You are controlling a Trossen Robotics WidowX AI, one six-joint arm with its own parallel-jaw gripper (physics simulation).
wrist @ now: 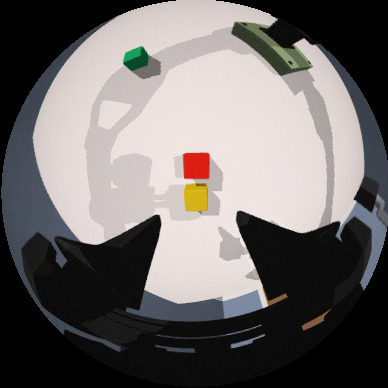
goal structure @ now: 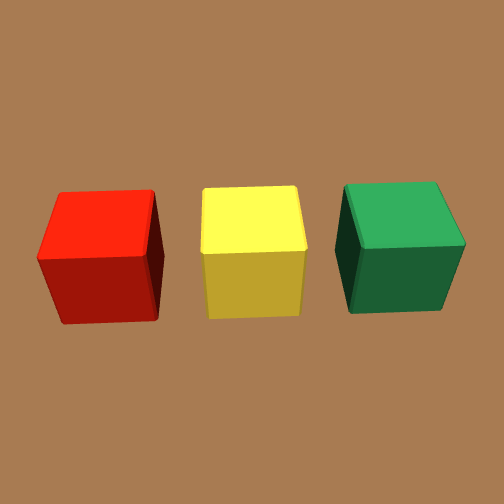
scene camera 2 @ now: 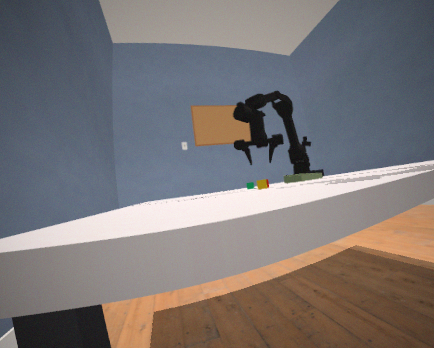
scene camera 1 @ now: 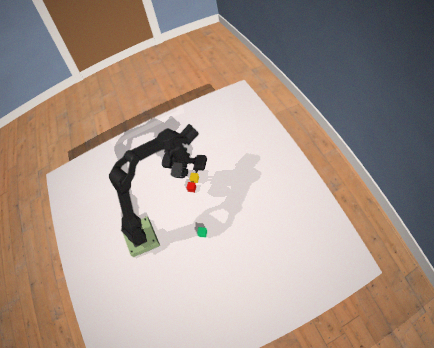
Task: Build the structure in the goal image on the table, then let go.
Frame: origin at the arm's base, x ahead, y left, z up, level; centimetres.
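Seen in the pictures: gripper, fingertip midpoint: (wrist: 198, 217) (scene camera 2: 260, 164) (scene camera 1: 189, 171); arm's base at its link origin: (scene camera 2: 301, 174) (scene camera 1: 138, 238).
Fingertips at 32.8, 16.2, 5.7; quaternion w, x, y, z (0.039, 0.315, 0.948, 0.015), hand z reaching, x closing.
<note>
Offsets run from my fingertips to a thing's top centre, as dx, dy, dz. Level surfaces: height alone.
A red cube {-1.9, -3.0, -6.0} (scene camera 1: 191, 187) (scene camera 2: 268, 183) (wrist: 196, 165) and a yellow cube {+1.2, +0.8, -6.0} (scene camera 1: 194, 177) (scene camera 2: 262, 184) (wrist: 196, 198) lie on the white table {dz -9.3} (scene camera 1: 280, 260) (scene camera 2: 150, 220) (wrist: 260, 115), side by side and very close; the wrist view shows a narrow gap between them. A green cube {-6.5, -25.1, -6.0} (scene camera 1: 201, 231) (scene camera 2: 250, 185) (wrist: 136, 58) lies apart from them, to the upper left in the wrist view. My gripper (scene camera 1: 189, 172) (scene camera 2: 260, 163) (wrist: 198, 217) is open and empty, with its fingers pointing down. It hangs above the table near the yellow cube, clear of all three cubes.
The arm's green base plate (scene camera 1: 153, 242) (scene camera 2: 303, 177) (wrist: 250, 40) stands on the table, at the upper right in the wrist view. The arm's shadows fall across the table and around the red and yellow cubes.
</note>
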